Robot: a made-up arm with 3 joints. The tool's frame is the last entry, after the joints.
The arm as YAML. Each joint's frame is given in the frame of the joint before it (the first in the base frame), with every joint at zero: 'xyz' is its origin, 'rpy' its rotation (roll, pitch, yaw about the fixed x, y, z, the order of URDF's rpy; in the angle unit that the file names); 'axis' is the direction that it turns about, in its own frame. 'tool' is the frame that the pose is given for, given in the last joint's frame.
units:
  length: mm
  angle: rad
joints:
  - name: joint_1
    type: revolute
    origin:
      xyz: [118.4, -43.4, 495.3]
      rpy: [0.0, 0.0, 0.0]
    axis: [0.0, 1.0, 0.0]
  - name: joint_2
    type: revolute
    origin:
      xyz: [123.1, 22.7, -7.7]
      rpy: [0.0, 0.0, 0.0]
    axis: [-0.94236, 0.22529, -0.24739]
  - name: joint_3
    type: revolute
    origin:
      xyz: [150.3, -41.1, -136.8]
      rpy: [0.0, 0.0, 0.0]
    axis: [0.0, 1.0, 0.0]
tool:
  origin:
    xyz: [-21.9, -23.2, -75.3]
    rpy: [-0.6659, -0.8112, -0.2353]
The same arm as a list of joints. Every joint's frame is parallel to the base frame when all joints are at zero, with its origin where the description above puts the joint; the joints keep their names.
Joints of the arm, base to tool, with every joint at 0 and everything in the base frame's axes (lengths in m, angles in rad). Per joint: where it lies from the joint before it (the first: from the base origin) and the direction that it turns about. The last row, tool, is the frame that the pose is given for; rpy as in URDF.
joint_1: origin 0.1184 -0.0434 0.4953 axis 0 1 0
joint_2: origin 0.1231 0.0227 -0.0077 axis -0.94236 0.22529 -0.24739
joint_3: origin 0.1503 -0.0411 -0.1368 axis 0 1 0
tool: origin -0.0219 -0.0232 -0.0753 rpy -0.6659 -0.8112 -0.2353

